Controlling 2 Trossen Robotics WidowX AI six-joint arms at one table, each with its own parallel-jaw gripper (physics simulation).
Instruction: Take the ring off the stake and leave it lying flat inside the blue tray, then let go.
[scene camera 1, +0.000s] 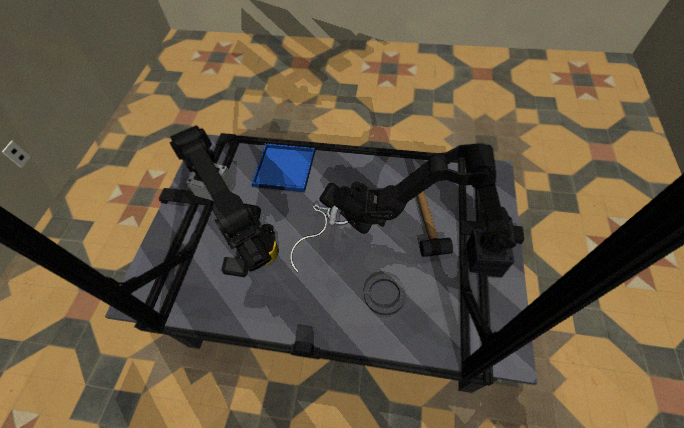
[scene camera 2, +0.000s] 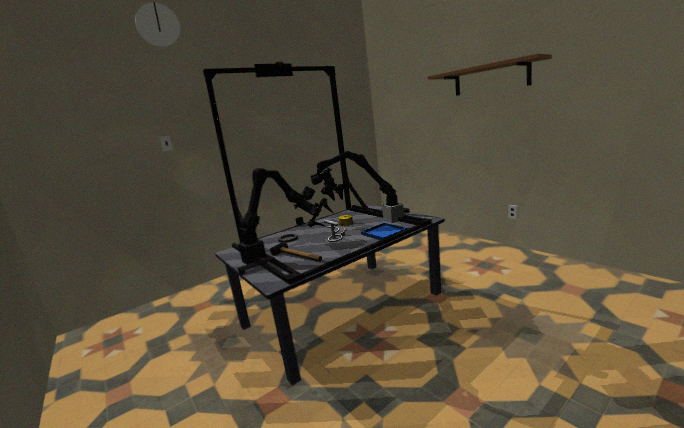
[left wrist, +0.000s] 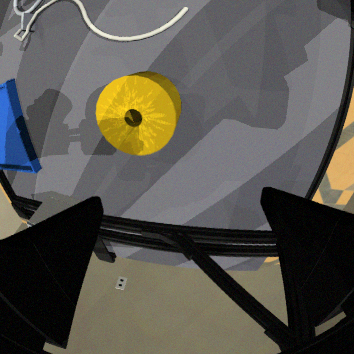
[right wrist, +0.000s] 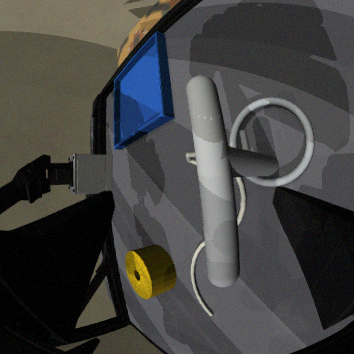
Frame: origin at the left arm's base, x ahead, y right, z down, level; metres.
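Seen in the pictures: left gripper, fingertip midpoint: (scene camera 2: 338, 200) (left wrist: 183, 200) (right wrist: 86, 321); right gripper, fingertip midpoint: (scene camera 1: 333, 206) (scene camera 2: 329, 219) (right wrist: 195, 197); left arm's base, origin of the base link: (scene camera 2: 392, 204) (right wrist: 70, 173); right arm's base, origin of the base link: (scene camera 1: 493, 244) (scene camera 2: 250, 242).
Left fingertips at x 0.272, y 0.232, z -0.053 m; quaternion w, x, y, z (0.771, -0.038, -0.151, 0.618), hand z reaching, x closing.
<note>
Pixels of each thing's top centre, then the offset from my left fingertips to it. "spot": a spot on its surface instead.
- thin white ring, middle of its top: (right wrist: 247, 140) (scene camera 1: 335, 209) (scene camera 2: 336, 234) dy -0.272, dx +0.167, dz +0.129 m
- grey stake, middle of its top: (right wrist: 203, 177) (scene camera 1: 334, 204) (scene camera 2: 330, 221) dy -0.240, dx +0.180, dz +0.051 m
- blue tray, middle of its top: (right wrist: 130, 91) (scene camera 1: 283, 164) (scene camera 2: 384, 229) dy -0.402, dx -0.080, dz +0.134 m
- yellow roll, middle of its top: (left wrist: 132, 117) (right wrist: 136, 275) (scene camera 1: 261, 245) (scene camera 2: 345, 216) dy -0.064, dx -0.004, dz +0.107 m
- white cord, surface spot: (left wrist: 133, 35) spot: dy -0.089, dx +0.084, dz +0.151 m
- hammer, middle of its top: (scene camera 1: 426, 205) (scene camera 2: 296, 247) dy -0.361, dx +0.451, dz +0.107 m
- dark flat ring, middle of its top: (scene camera 1: 384, 293) (scene camera 2: 287, 236) dy -0.045, dx +0.399, dz +0.142 m
A thin white ring (right wrist: 277, 182) (scene camera 2: 334, 239) lies on the table around the foot of the grey stake (right wrist: 214, 175) (scene camera 1: 333, 214) (scene camera 2: 333, 228), a short post with a long crossbar on top. My right gripper (scene camera 1: 332, 204) (scene camera 2: 319, 208) (right wrist: 195, 197) is open and empty. It hovers just above the stake, with one finger on each side of the crossbar. The blue tray (scene camera 1: 283, 167) (scene camera 2: 383, 230) (right wrist: 140, 91) (left wrist: 12, 133) is empty at the back of the table. My left gripper (scene camera 1: 249, 259) (scene camera 2: 327, 187) (left wrist: 183, 200) is open and empty above a yellow roll.
The yellow roll (scene camera 1: 273, 250) (left wrist: 135, 116) (right wrist: 151, 272) (scene camera 2: 345, 220) stands under my left gripper. A white cord (scene camera 1: 311, 235) (left wrist: 133, 35) curls beside the stake. A hammer (scene camera 1: 429, 225) (scene camera 2: 298, 253) and a dark flat ring (scene camera 1: 383, 293) (scene camera 2: 288, 238) lie toward my right arm's base.
</note>
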